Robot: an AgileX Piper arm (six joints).
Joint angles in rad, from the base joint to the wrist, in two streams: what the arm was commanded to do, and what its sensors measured. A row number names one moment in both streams.
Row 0, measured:
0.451, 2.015, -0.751, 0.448, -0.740, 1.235
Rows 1 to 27, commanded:
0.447, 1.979, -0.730, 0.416, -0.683, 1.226
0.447, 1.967, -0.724, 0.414, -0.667, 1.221
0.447, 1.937, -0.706, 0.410, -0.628, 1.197
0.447, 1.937, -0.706, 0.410, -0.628, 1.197
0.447, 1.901, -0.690, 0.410, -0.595, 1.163
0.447, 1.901, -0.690, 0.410, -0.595, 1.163
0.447, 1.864, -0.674, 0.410, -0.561, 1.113
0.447, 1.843, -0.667, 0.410, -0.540, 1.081
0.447, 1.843, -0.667, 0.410, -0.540, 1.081
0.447, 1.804, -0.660, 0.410, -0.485, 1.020
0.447, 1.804, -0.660, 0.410, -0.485, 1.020
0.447, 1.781, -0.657, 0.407, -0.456, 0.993
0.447, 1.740, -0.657, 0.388, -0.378, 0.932
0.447, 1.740, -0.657, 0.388, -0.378, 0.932
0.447, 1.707, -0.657, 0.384, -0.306, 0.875
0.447, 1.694, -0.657, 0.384, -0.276, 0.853
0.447, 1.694, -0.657, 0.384, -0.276, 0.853
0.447, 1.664, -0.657, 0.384, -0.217, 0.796
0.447, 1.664, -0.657, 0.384, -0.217, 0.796
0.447, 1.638, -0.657, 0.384, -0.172, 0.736
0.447, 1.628, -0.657, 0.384, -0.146, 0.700
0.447, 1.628, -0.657, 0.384, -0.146, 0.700
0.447, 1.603, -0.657, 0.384, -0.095, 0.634
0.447, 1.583, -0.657, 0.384, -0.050, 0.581
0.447, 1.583, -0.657, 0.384, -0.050, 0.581
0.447, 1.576, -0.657, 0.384, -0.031, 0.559
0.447, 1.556, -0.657, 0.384, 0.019, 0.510
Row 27, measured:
0.451, 1.586, -0.658, 0.396, -0.052, 0.593
